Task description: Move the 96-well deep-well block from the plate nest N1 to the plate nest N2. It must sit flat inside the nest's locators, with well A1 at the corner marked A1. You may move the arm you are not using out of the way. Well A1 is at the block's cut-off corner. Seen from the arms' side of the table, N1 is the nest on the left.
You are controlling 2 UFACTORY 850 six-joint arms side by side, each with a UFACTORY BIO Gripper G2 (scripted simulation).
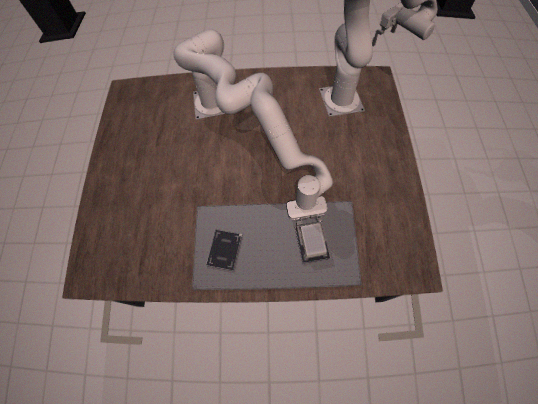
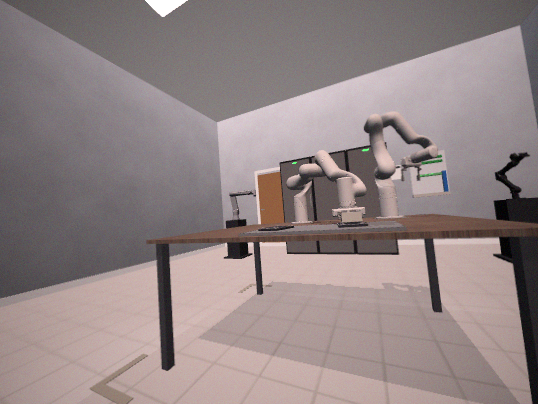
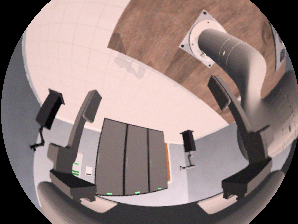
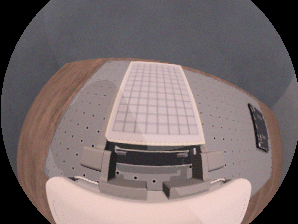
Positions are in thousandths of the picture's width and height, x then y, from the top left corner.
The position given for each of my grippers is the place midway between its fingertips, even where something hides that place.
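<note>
My right gripper (image 1: 583,603), visible. Pale deep-well block (image 4: 518,498), visible; in image 3 the block is out of frame.
</note>
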